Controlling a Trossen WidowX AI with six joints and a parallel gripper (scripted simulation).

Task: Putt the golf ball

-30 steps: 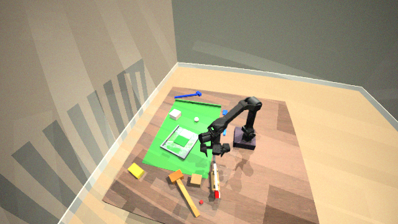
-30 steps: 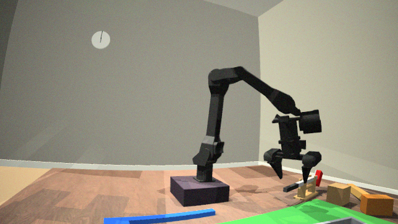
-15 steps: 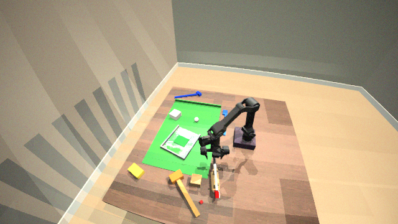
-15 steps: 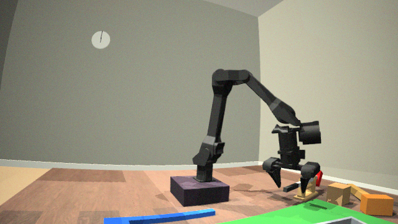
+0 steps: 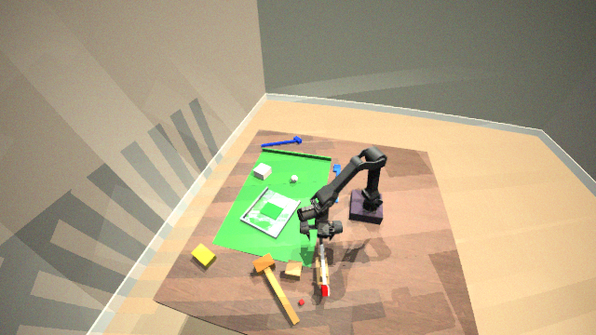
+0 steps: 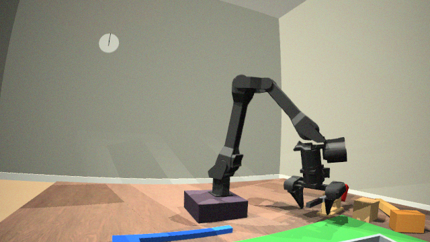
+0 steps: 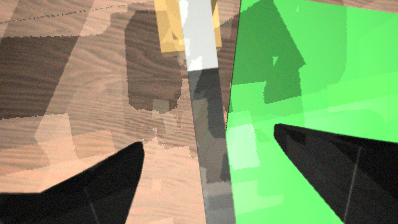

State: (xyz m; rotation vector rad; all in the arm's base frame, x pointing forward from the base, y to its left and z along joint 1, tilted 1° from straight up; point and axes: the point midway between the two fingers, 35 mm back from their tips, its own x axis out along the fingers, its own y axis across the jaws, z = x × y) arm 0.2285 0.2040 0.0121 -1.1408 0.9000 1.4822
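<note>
My gripper tip is 30 mm past the red putter, 110 mm to the right of it and 20 mm below it. The rest, counted from my gripper tip: tan cube 90 mm ahead, 160 mm to the left; then tiny red cube 30 mm ahead, 270 mm to the left, 20 mm below; then white golf ball 200 mm ahead, 370 mm to the right, 10 mm below.
</note>
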